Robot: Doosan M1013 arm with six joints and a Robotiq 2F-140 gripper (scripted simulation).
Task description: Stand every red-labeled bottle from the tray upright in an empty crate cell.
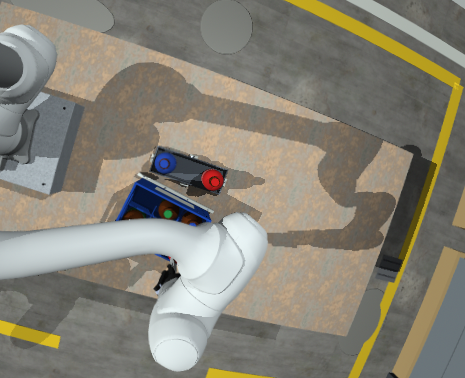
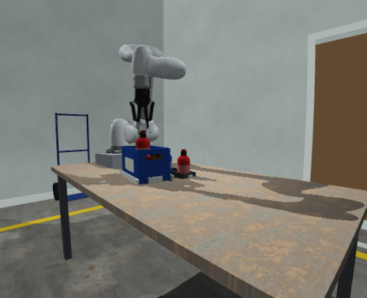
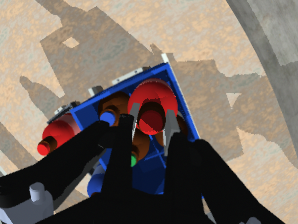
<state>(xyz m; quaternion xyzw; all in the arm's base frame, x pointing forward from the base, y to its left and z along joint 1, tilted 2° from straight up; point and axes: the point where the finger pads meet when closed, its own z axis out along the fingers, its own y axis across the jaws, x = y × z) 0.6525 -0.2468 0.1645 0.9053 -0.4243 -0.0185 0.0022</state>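
Now: hand 90 mm above the red bottle. From my hand the other things lie so: blue-capped bottle 110 mm behind, 260 mm to the left, 200 mm below; red-labeled bottle 60 mm ahead, 240 mm to the left, 200 mm below; blue crate 80 mm behind, 60 mm to the left, 200 mm below.
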